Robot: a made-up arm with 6 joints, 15 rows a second.
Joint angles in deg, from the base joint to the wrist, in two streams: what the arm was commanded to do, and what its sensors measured. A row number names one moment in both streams.
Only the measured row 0 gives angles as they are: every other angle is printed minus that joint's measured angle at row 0.
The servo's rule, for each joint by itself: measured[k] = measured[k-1] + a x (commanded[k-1-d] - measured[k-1]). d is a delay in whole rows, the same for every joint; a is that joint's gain. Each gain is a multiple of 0.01, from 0.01 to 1. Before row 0 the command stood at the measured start. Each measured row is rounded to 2 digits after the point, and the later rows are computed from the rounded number. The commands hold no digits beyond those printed.
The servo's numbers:
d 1
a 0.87 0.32 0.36 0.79 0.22 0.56
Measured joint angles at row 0:
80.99, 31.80, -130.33, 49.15, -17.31, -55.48
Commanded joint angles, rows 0 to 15:
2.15, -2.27, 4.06, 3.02, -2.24, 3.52
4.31, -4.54, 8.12, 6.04, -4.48, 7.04
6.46, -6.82, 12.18, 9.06, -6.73, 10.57
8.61, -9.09, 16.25, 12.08, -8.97, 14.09
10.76, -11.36, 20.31, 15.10, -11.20, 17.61
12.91, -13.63, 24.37, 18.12, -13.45, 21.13
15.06, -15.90, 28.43, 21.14, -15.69, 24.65
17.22, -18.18, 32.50, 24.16, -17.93, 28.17
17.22, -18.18, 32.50, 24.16, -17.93, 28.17
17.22, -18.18, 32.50, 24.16, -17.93, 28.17
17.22, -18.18, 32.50, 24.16, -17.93, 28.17
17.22, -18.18, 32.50, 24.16, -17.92, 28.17
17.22, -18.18, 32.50, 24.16, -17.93, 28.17
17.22, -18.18, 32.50, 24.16, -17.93, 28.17
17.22, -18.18, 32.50, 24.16, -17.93, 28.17
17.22, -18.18, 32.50, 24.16, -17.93, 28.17
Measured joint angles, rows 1 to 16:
0.00, 0.00, 0.00, 0.00, 0.00, 0.00
1.87, -0.73, 1.46, 2.39, -0.49, 1.97
3.99, -1.95, 3.86, 5.27, -1.37, 4.81
6.14, -3.51, 6.86, 8.26, -2.55, 8.04
8.29, -5.30, 10.24, 11.28, -3.96, 11.43
10.44, -7.24, 13.87, 14.30, -5.55, 14.89
12.59, -9.28, 17.65, 17.32, -7.29, 18.38
14.74, -11.40, 21.53, 20.34, -9.14, 21.89
16.90, -13.57, 25.48, 23.36, -11.07, 25.41
17.18, -15.05, 28.01, 23.99, -12.58, 26.96
17.21, -16.05, 29.63, 24.12, -13.76, 27.64
17.22, -16.73, 30.66, 24.15, -14.68, 27.94
17.22, -17.19, 31.32, 24.16, -15.39, 28.07
17.22, -17.51, 31.74, 24.16, -15.95, 28.13
17.22, -17.72, 32.01, 24.16, -16.39, 28.15
17.22, -17.87, 32.19, 24.16, -16.73, 28.16

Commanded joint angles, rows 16 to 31:
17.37, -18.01, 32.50, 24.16, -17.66, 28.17
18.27, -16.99, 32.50, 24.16, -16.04, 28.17
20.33, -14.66, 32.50, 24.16, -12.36, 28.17
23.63, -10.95, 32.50, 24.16, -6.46, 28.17
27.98, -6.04, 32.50, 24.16, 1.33, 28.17
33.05, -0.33, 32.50, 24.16, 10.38, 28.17
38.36, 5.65, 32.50, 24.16, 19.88, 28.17
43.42, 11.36, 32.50, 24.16, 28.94, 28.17
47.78, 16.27, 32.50, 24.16, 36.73, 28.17
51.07, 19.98, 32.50, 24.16, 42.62, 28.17
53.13, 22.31, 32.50, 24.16, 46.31, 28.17
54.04, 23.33, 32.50, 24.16, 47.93, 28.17
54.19, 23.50, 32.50, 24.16, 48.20, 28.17
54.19, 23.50, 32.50, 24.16, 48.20, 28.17
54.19, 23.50, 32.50, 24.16, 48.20, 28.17
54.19, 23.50, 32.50, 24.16, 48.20, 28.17
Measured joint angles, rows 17 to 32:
17.22, -17.97, 32.30, 24.16, -16.99, 28.17
17.35, -17.98, 32.37, 24.16, -17.14, 28.17
18.15, -17.66, 32.42, 24.16, -16.90, 28.17
20.05, -16.70, 32.45, 24.16, -15.90, 28.17
23.16, -14.86, 32.47, 24.16, -13.82, 28.17
27.35, -12.04, 32.48, 24.16, -10.49, 28.17
32.31, -8.29, 32.49, 24.16, -5.90, 28.17
37.57, -3.83, 32.49, 24.16, -0.23, 28.17
42.66, 1.03, 32.49, 24.16, 6.19, 28.17
47.11, 5.91, 32.49, 24.16, 12.91, 28.17
50.56, 10.41, 32.49, 24.16, 19.45, 28.17
52.80, 14.22, 32.49, 24.16, 25.36, 28.17
53.88, 17.14, 32.49, 24.16, 30.33, 28.17
54.15, 19.18, 32.49, 24.16, 34.26, 28.17
54.18, 20.56, 32.49, 24.16, 37.33, 28.17
54.19, 21.50, 32.49, 24.16, 39.72, 28.17

